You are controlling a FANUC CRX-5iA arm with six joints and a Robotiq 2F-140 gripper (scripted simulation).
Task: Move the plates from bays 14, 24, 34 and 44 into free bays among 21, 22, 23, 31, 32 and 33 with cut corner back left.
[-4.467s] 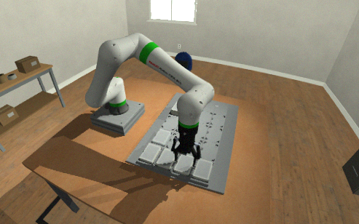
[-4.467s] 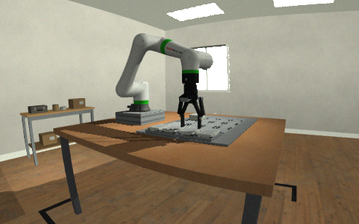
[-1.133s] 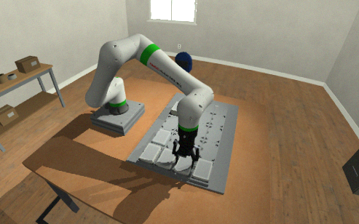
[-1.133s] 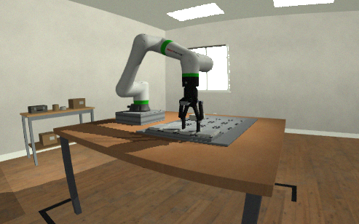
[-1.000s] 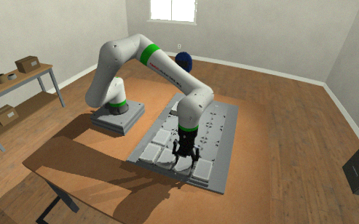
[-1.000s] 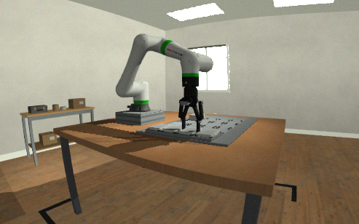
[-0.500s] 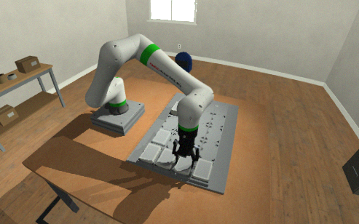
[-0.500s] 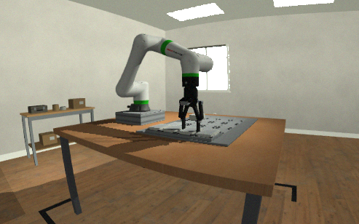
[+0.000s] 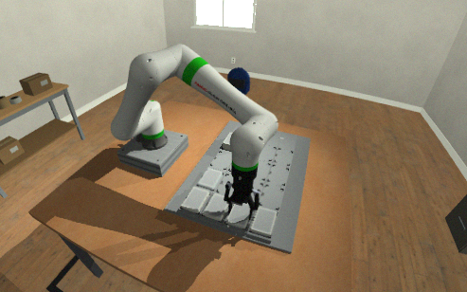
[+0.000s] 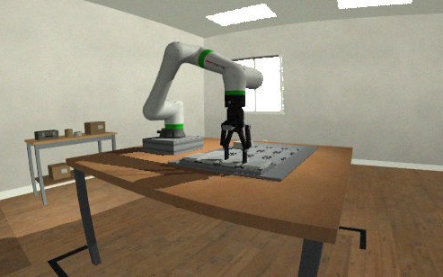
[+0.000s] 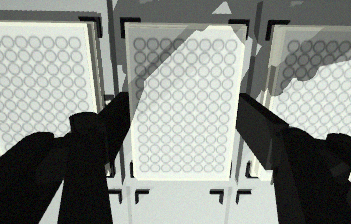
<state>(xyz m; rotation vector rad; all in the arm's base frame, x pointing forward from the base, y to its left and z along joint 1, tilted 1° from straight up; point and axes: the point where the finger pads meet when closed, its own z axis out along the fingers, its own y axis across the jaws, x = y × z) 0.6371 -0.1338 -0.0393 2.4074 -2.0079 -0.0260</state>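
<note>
My hand is 17 cm to the right of the bay label 43, 4 cm above it and 3 cm short of it. The rest, counted from my hand: sealed 96-well plate: 24 cm behind, 12 cm to the left, 4 cm below; sealed deep-well block: 45 cm to the left, 30 cm behind, 2 cm below.
</note>
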